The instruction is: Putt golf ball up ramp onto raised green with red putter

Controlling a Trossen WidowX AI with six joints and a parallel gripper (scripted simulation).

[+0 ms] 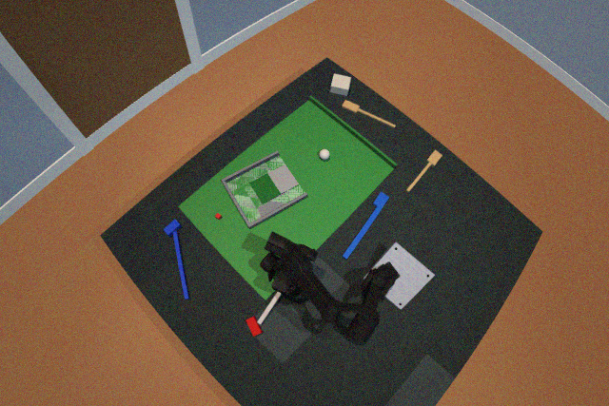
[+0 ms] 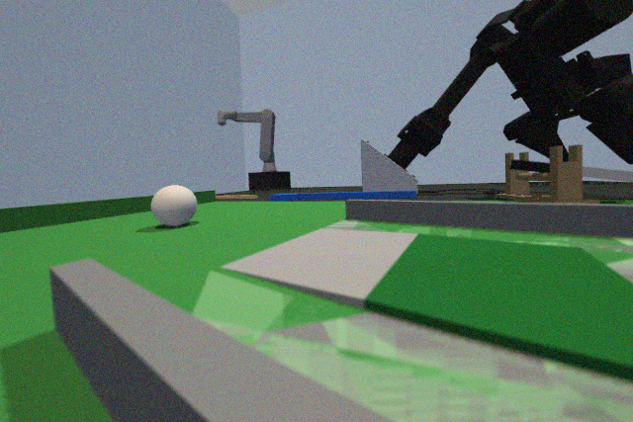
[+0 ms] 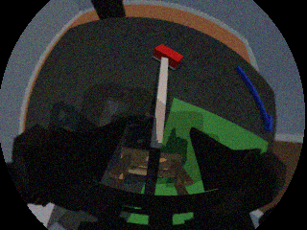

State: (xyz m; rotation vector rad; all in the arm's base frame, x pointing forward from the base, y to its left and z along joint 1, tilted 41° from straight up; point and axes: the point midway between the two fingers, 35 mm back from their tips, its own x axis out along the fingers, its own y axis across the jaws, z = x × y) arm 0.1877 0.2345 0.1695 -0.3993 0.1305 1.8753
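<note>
The red putter is 1 cm behind my gripper tip, 4 cm to the left of it and 2 cm below it. Round my gripper tip: wooden rack 2 cm ahead, 7 cm to the right, 2 cm below; small red cube 35 cm ahead, 3 cm to the left, 4 cm below; white golf ball 32 cm ahead, 45 cm to the right, 3 cm below.
</note>
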